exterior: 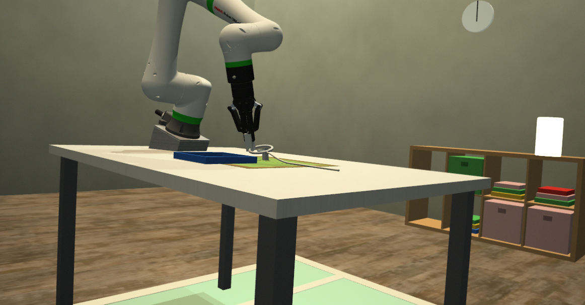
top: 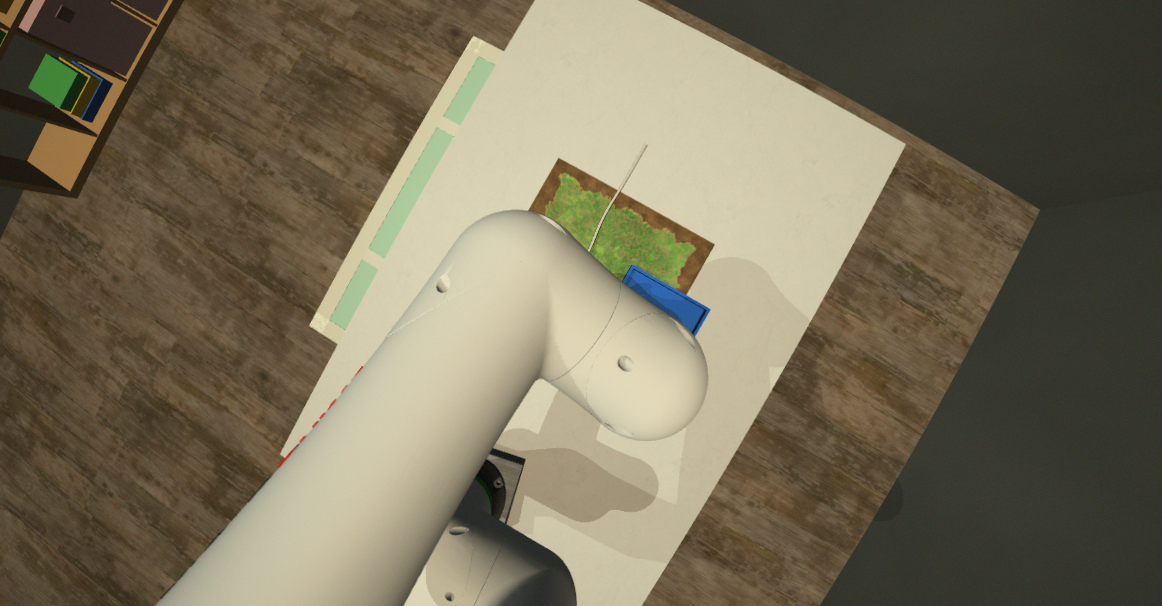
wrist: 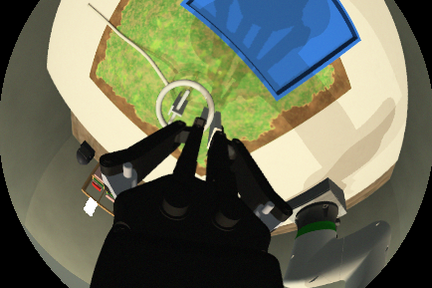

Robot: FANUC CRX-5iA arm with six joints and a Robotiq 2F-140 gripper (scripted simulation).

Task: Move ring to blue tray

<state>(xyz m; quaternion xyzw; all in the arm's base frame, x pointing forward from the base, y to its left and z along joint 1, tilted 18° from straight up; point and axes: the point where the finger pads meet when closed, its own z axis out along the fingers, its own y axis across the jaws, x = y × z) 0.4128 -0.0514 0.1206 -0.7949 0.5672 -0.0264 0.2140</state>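
The blue tray lies 18 cm to the right of my hand, 5 cm below it and 2 cm ahead of it. Also, from my hand: short grey stake (5 cm ahead, 4 cm below, 3 cm to the left); then grass mat (8 cm below, 7 cm ahead, 3 cm to the right); then ring (4 cm ahead, 3 cm below, 2 cm to the left).
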